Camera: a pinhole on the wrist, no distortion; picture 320 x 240 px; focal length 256.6 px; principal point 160.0 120.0 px. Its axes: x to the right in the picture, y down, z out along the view. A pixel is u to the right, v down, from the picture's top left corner.
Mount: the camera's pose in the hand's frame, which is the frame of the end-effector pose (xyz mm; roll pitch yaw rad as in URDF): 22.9 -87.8 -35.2 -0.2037 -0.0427 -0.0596
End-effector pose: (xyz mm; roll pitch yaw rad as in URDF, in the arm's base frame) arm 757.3 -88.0 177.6 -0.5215 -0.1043 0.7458
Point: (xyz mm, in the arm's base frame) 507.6 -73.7 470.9
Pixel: 64 118
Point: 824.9 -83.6 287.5
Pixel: 276 71
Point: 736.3 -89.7 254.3
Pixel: 95 194
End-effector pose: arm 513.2 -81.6 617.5 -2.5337 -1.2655 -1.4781
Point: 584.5 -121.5 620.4
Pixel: 149 192
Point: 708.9 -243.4 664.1
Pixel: 242 101
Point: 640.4 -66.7 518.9
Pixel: outside the picture
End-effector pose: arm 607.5 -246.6 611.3 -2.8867 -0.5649 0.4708
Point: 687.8 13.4 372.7
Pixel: 179 50
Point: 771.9 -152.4 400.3
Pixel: 182 186
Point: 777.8 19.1 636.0
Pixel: outside the picture
